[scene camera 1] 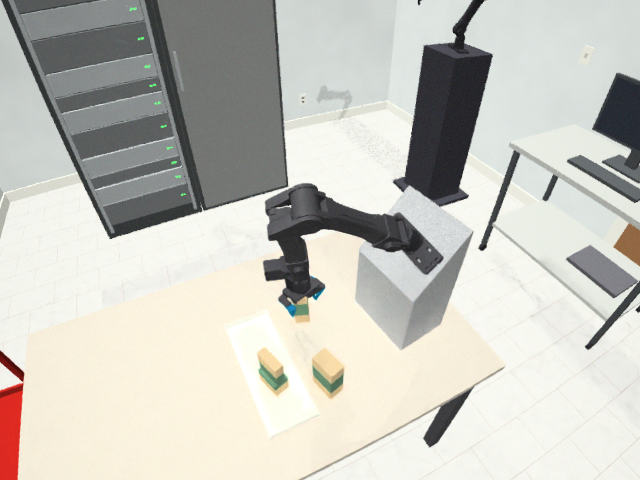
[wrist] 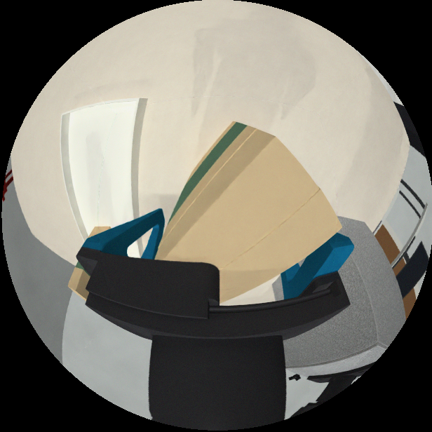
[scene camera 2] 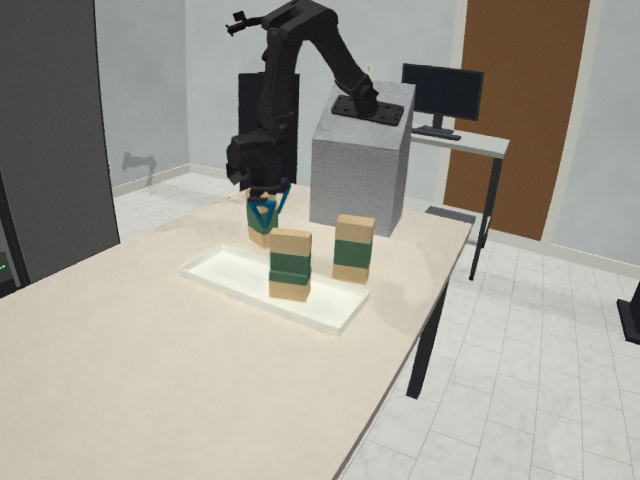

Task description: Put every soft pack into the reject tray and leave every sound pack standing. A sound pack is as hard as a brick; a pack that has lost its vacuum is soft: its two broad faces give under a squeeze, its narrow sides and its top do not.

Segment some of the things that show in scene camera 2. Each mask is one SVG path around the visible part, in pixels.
My gripper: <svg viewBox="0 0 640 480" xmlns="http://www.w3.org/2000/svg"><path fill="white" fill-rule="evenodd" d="M281 162L271 163L271 167L268 167L268 164L263 164L265 167L265 187L252 186L250 188L250 197L247 198L247 204L262 228L268 228L277 201L269 201L268 198L260 196L265 192L268 192L268 195L283 193L278 207L278 214L280 214L291 189L291 183L289 183L288 178L281 177ZM257 206L268 208L265 222Z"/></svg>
A white reject tray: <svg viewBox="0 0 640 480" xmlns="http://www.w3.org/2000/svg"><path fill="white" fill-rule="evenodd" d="M178 268L179 276L336 338L340 337L370 299L371 290L312 272L311 291L306 303L270 298L270 259L223 244L216 246Z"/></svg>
A pack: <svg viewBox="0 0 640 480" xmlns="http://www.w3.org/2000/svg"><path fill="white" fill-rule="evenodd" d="M273 228L270 232L269 297L306 303L311 291L312 232Z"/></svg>
